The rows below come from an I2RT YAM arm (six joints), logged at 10 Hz.
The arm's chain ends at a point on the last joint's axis. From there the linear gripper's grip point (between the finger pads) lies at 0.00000 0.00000 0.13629 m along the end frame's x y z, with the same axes.
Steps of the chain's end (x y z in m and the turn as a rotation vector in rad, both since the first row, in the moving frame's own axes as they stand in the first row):
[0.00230 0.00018 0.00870 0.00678 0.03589 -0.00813]
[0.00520 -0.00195 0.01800 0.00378 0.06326 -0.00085]
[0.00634 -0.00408 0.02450 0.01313 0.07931 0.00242]
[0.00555 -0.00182 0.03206 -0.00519 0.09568 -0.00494]
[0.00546 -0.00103 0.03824 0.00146 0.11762 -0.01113]
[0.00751 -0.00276 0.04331 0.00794 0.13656 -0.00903]
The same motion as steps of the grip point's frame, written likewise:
[0.00719 -0.00076 0.00861 0.00678 0.03589 -0.00813]
[0.01382 -0.00247 0.01773 0.00378 0.06326 -0.00085]
[0.01714 -0.00585 0.02406 0.01313 0.07931 0.00242]
[0.01857 -0.00115 0.03143 -0.00519 0.09568 -0.00494]
[0.02145 -0.00132 0.03730 0.00146 0.11762 -0.01113]
[0.02606 -0.00392 0.04204 0.00794 0.13656 -0.00903]

